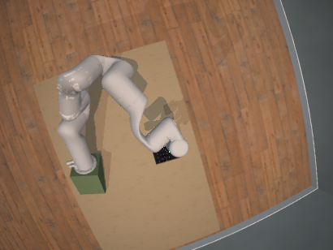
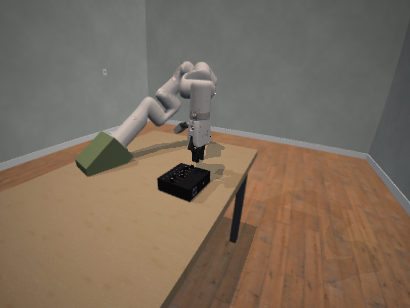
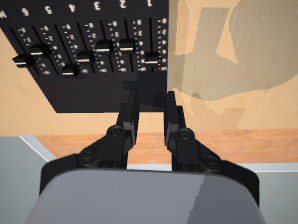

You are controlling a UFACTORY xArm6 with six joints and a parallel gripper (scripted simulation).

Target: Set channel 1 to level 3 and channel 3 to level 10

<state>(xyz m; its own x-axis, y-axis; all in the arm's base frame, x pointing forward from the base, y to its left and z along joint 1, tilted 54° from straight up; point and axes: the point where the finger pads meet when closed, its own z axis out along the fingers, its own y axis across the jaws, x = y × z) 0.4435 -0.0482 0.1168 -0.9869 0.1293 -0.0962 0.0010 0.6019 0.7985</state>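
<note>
Right now the channel 1 cap is 30 mm behind my hand and 50 mm below it. The rest, counted from my hand: channel 2 fader cap (40 mm behind, 30 mm to the right, 50 mm below); then channel 3 cap (40 mm behind, 50 mm to the right, 50 mm below).
</note>
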